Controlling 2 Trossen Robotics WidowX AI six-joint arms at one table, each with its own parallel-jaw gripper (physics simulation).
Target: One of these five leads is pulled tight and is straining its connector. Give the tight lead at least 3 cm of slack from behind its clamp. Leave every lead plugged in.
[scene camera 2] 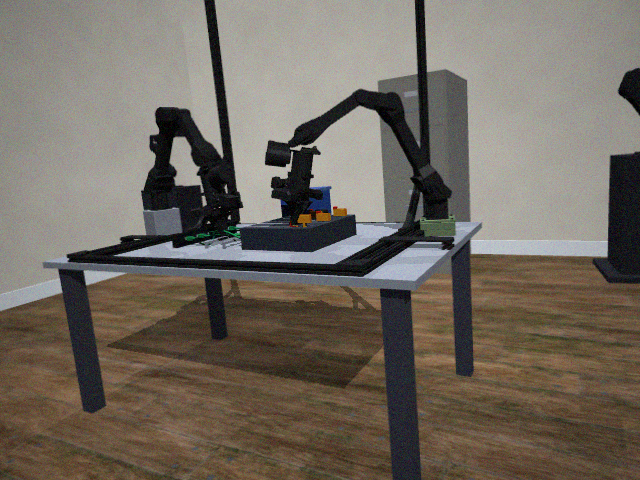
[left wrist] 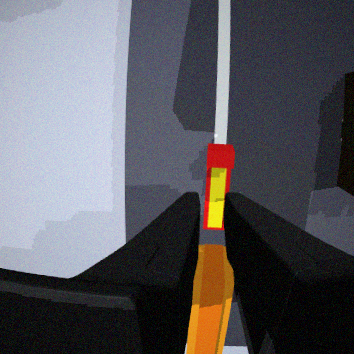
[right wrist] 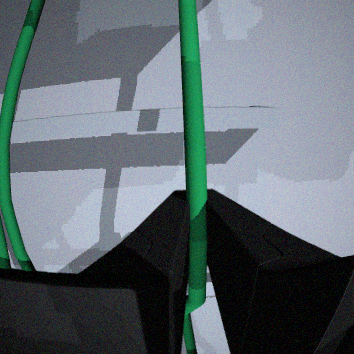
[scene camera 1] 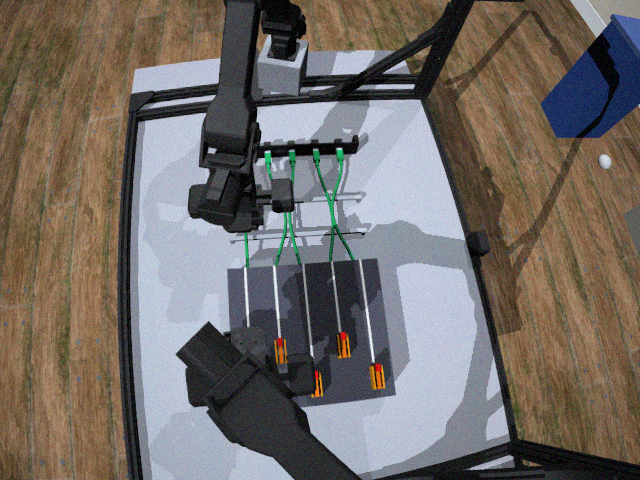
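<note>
A dark board carries five white leads that end in red plugs in orange connectors. Green leads run from the board to a black clamp bar. My left gripper is shut on the red plug of the leftmost lead, just above its orange connector. My right gripper is shut on the leftmost green lead between the clamp bar and the board. In scene camera 1 the arm hides its fingers.
Two thin rods cross over the green leads. A black frame rims the table. A grey box stands at the back, and a green box and a blue box are on the table.
</note>
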